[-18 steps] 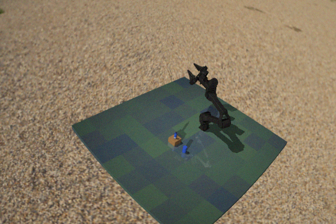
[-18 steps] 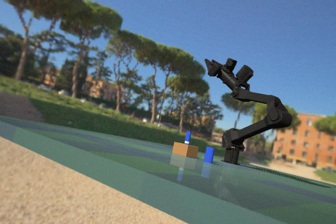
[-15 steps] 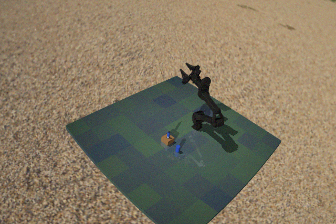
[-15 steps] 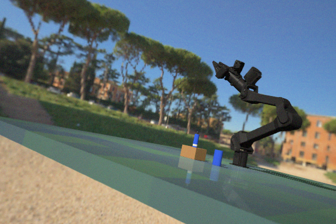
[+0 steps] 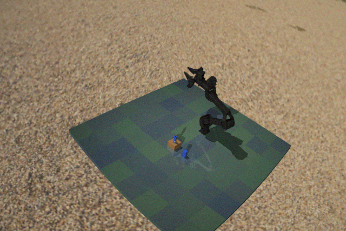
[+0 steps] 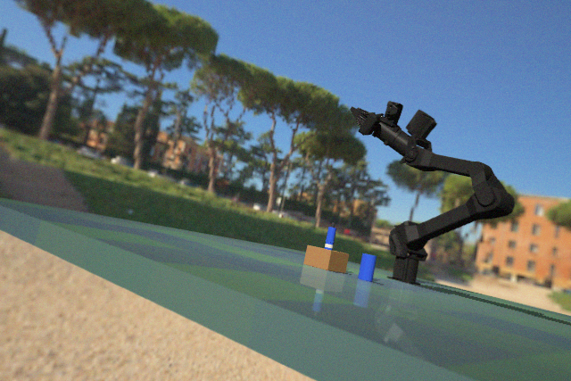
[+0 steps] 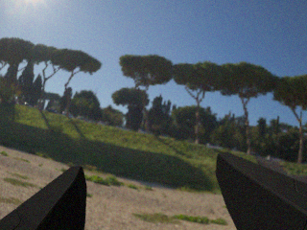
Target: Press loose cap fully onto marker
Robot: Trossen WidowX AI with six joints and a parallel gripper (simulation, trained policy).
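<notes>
Now: the blue cap 250 mm ahead of my gripper tip, 300 mm to the left of it and 430 mm below it. Round my gripper tip: blue marker 230 mm ahead, 190 mm to the left, 380 mm below; then tan holder block 230 mm ahead, 190 mm to the left, 430 mm below.
</notes>
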